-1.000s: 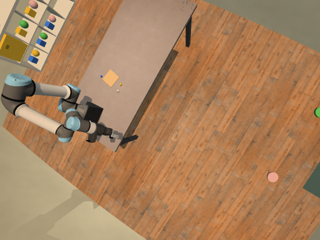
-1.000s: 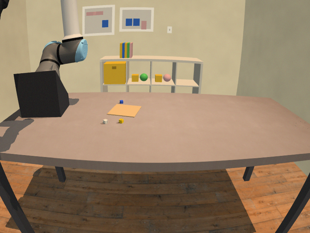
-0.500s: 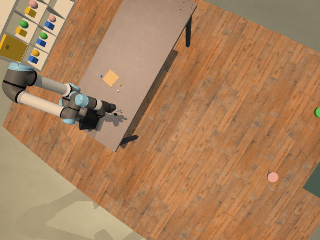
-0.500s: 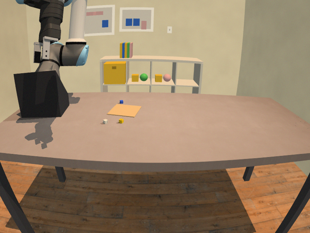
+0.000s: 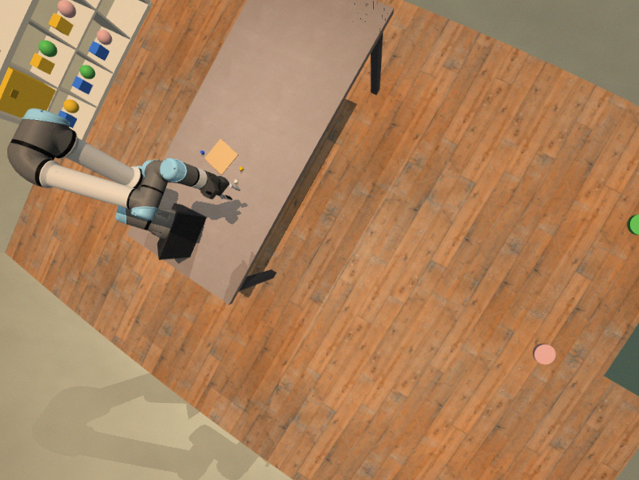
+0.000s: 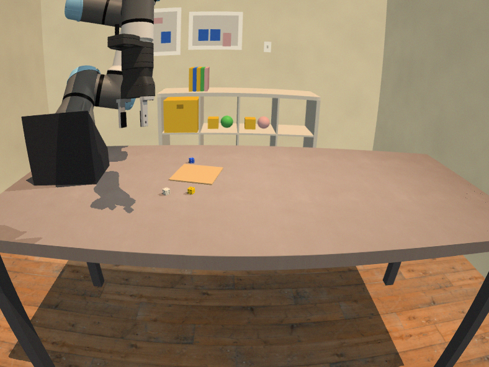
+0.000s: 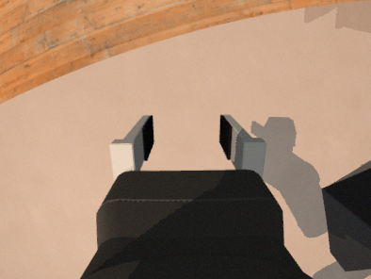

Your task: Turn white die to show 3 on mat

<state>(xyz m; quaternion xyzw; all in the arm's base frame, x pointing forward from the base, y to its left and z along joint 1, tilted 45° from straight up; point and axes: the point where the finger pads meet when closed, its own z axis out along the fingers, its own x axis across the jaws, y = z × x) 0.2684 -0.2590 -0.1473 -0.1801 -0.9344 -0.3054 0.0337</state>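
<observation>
The white die is 24 cm below my hand, 14 cm to the left of it and 5 cm ahead of it. The rest, counted from my hand: yellow die (24 cm below, 14 cm to the left, 12 cm ahead); mat (28 cm to the left, 25 cm below, 14 cm ahead); blue die (39 cm to the left, 24 cm below, 12 cm ahead).
</observation>
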